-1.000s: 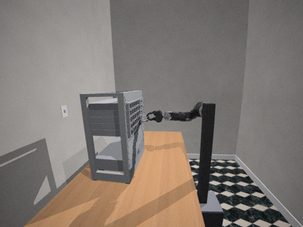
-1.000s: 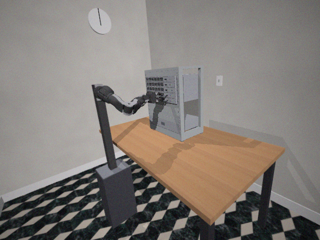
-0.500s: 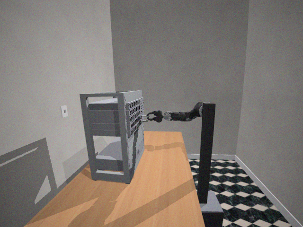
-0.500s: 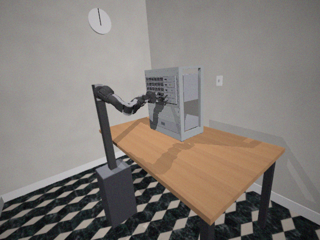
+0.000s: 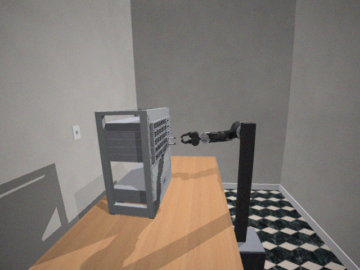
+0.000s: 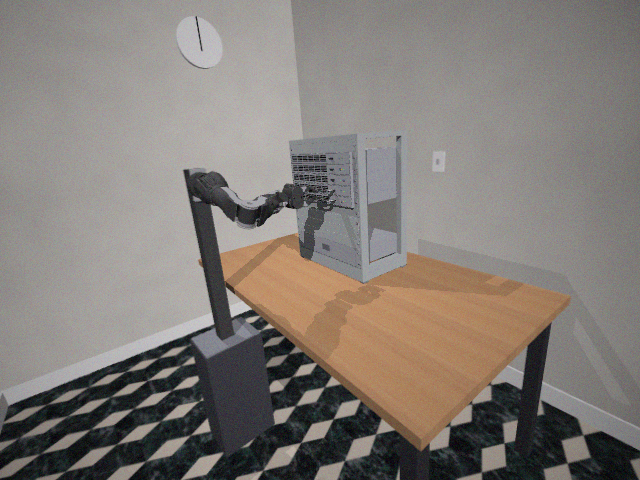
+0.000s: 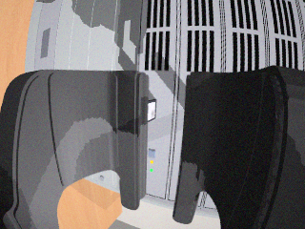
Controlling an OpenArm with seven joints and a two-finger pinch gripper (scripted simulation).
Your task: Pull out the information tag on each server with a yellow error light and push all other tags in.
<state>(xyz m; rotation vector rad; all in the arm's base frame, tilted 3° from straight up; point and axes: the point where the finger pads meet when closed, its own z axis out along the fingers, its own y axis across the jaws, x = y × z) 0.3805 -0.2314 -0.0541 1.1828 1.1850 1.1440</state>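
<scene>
Now: hand 14 cm short of the information tag, 9 cm below it and 1 cm to the left of it.
</scene>
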